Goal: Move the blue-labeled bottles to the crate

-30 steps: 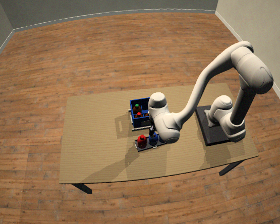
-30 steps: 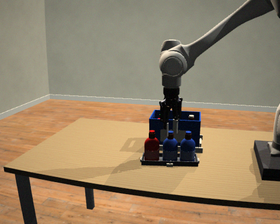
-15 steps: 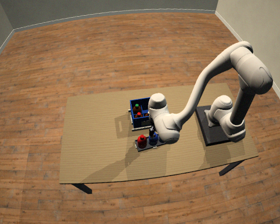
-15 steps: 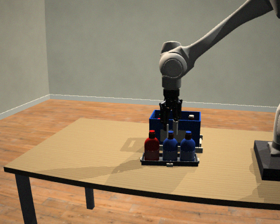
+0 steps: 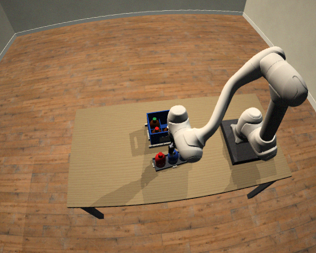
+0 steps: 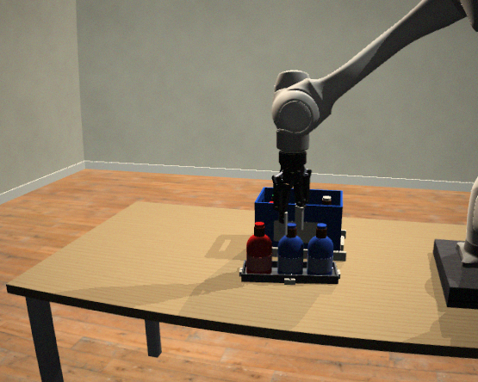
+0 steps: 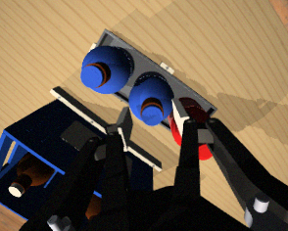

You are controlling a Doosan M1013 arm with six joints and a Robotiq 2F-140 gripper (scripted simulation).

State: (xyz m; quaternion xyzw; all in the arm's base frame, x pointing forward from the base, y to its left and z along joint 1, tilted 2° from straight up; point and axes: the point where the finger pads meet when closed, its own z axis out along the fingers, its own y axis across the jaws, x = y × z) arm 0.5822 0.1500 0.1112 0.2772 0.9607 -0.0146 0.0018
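My hand is 9 cm short of the red-labeled bottle, 9 cm above it and 2 cm to the right of it. Also, from my hand: dark tray: 16 cm below; then blue crate: 23 cm to the right, 9 cm below, 2 cm ahead.
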